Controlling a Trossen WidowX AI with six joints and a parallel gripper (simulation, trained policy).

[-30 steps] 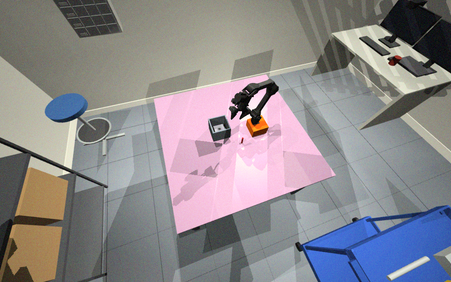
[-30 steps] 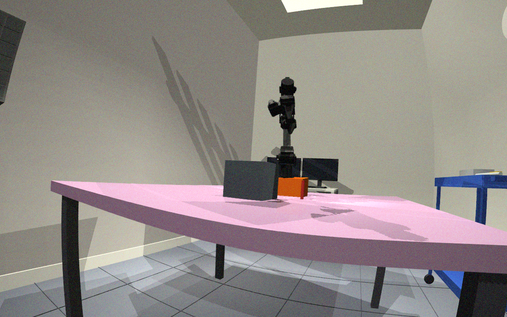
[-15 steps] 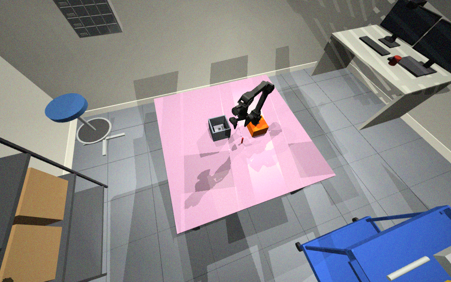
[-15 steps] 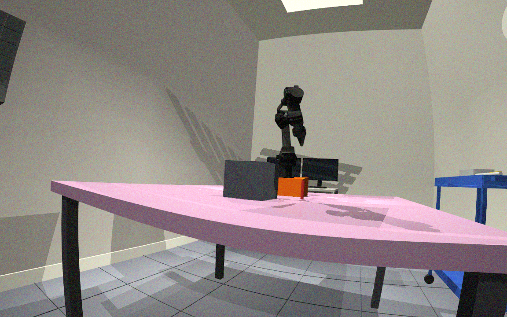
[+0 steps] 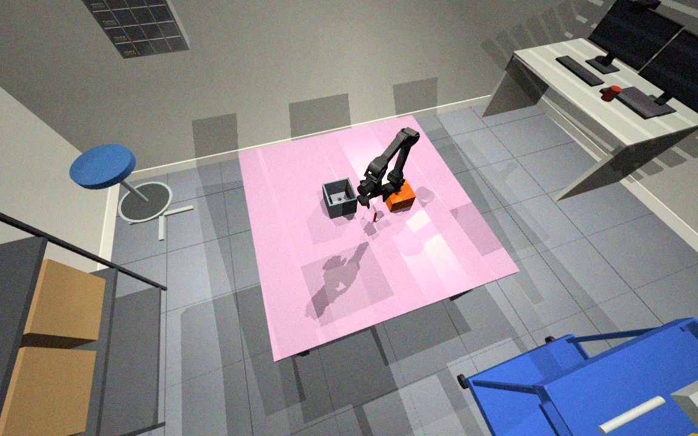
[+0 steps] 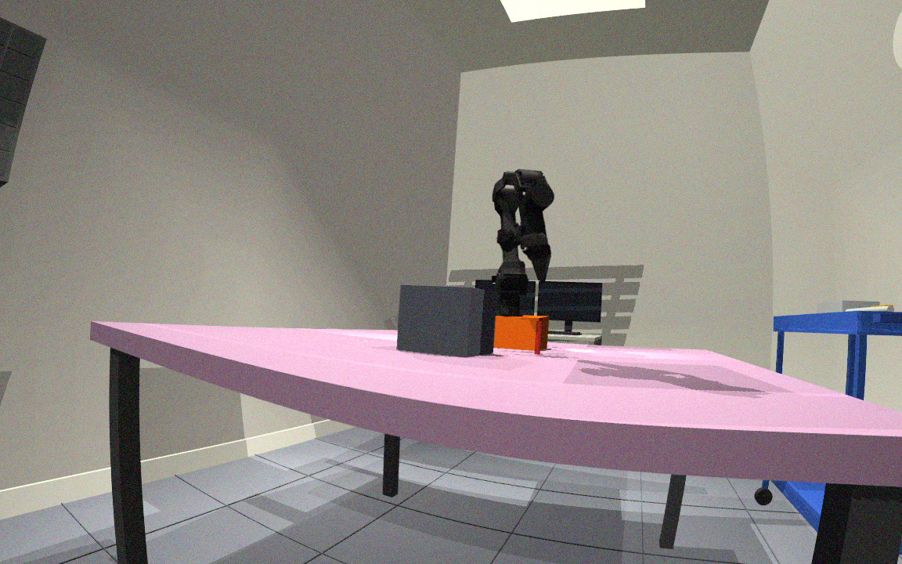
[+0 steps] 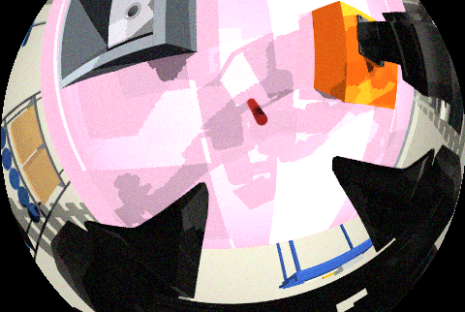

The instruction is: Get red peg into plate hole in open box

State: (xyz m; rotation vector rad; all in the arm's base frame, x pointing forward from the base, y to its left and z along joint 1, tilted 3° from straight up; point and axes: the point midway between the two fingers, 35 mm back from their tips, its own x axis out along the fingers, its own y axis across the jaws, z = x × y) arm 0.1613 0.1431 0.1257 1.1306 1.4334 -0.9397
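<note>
The red peg lies 13 cm below my gripper tip and 1 cm behind it.
</note>
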